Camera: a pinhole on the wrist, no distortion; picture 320 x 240 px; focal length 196.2 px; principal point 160.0 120.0 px. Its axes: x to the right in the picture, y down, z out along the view. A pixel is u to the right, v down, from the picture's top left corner.
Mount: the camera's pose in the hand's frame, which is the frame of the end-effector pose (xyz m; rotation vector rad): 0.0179 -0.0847 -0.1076 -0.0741 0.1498 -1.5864
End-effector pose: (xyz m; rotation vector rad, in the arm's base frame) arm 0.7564 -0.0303 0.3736 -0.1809 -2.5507 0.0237
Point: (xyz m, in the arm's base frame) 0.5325 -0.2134 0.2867
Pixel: 224 153
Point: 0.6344 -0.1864 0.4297
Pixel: 272 225
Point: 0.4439 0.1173 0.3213
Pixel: 38 222
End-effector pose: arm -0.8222 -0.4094 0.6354 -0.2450 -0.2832 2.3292
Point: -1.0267 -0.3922 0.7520
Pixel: 22 179
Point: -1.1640 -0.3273 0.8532
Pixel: 55 212
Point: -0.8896 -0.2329 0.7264
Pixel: 163 232
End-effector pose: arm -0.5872 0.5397 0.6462 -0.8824 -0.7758 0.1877
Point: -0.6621 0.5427 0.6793
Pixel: 91 26
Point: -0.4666 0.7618 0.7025
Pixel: outside the picture
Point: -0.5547 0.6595 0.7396
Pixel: 57 195
